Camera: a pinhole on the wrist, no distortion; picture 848 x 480 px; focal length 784.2 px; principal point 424.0 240.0 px. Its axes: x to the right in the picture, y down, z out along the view. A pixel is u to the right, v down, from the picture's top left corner.
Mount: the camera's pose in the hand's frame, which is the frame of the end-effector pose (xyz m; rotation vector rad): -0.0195 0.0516 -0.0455 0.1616 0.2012 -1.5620
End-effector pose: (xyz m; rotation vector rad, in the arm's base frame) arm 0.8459 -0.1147 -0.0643 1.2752 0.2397 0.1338
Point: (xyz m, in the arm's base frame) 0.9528 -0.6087 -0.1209
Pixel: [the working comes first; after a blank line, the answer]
In the camera's frame: 0.1198 0.0007 0.5585

592.2 241.0
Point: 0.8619 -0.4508 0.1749
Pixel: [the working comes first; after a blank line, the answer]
In the camera's frame: -0.1765 -0.0778 0.3949

73.6 85.6
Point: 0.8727 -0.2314 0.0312
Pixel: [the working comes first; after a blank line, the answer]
In the camera's frame: -0.0496 0.0039 0.1801

208.0 257.2
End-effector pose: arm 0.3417 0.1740 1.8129 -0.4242 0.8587 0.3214
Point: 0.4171 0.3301 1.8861
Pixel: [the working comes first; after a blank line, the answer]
In the camera's frame: -0.0824 0.0193 0.1997

100.5 315.9
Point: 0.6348 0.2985 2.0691
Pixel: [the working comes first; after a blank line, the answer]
In the camera's frame: 0.0242 0.0002 0.4646

464.8 240.3
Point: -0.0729 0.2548 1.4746
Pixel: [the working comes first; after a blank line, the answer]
In the camera's frame: -0.1819 0.0485 -0.4362

behind the camera
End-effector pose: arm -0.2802 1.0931 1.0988 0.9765 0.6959 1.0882
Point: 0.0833 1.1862 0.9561
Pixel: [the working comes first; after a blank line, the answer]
In the camera's frame: 0.2425 0.2209 0.3376

outside the picture
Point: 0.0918 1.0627 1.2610
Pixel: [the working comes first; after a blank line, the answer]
In the camera's frame: -0.0450 0.1027 0.4455

344.8 420.8
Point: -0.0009 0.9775 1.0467
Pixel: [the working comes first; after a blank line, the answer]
In the camera's frame: 0.1532 -0.0046 0.3407

776.6 229.4
